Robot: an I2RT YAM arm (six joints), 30 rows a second.
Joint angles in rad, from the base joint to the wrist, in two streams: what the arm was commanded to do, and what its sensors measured. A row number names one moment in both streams.
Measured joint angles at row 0:
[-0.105 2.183 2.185 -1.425 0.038 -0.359]
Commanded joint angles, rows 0 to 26:
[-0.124 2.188 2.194 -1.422 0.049 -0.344]
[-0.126 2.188 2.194 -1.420 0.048 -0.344]
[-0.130 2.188 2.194 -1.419 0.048 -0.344]
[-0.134 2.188 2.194 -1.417 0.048 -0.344]
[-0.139 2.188 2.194 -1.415 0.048 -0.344]
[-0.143 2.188 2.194 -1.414 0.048 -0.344]
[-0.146 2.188 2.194 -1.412 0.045 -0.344]
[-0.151 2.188 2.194 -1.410 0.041 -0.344]
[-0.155 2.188 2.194 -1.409 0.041 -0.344]
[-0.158 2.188 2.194 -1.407 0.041 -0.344]
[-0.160 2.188 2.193 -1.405 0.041 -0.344]
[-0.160 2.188 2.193 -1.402 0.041 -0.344]
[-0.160 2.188 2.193 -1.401 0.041 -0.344]
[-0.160 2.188 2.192 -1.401 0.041 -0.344]
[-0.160 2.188 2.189 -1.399 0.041 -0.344]
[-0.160 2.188 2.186 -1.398 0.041 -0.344]
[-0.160 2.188 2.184 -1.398 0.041 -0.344]
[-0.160 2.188 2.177 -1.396 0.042 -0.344]
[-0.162 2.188 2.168 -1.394 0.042 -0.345]
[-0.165 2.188 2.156 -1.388 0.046 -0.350]
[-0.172 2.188 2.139 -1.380 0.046 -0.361]
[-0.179 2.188 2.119 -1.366 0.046 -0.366]
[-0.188 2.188 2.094 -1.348 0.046 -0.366]
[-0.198 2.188 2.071 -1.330 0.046 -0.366]
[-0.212 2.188 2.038 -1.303 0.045 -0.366]
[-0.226 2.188 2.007 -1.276 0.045 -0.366]
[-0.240 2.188 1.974 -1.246 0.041 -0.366]
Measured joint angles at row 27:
[-0.189 2.183 2.050 -1.285 0.038 -0.361]
